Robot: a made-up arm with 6 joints.
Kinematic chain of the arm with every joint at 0, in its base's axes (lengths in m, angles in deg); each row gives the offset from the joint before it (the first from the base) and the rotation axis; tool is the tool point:
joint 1: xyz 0 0 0.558 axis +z
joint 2: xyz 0 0 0 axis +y
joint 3: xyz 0 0 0.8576 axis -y
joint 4: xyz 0 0 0 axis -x
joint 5: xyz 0.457 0 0 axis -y
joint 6: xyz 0 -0.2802 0 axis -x
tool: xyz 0 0 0
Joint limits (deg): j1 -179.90..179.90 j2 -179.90..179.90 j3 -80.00..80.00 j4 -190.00..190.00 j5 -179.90..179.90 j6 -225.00..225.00
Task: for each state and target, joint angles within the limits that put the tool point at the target. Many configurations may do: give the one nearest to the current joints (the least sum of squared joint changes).
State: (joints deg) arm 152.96 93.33 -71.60 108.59 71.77 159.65
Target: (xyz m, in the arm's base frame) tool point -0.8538 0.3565 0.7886
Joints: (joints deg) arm 152.55 42.33 -37.69 106.00 71.77 159.65
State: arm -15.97 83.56 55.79 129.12 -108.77 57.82
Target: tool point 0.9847 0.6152 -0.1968
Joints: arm 26.22 121.60 56.74 114.66 -108.77 57.82
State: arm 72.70 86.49 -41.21 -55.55 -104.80 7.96
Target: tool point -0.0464 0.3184 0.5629
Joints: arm 99.56 87.81 -57.71 -88.55 -104.80 7.96
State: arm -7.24 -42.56 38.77 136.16 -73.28 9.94
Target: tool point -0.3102 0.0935 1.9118
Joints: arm -8.09 -14.18 56.62 100.06 -73.28 9.94
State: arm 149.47 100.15 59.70 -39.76 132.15 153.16
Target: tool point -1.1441 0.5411 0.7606
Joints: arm 164.90 65.78 68.10 -36.78 132.15 153.16
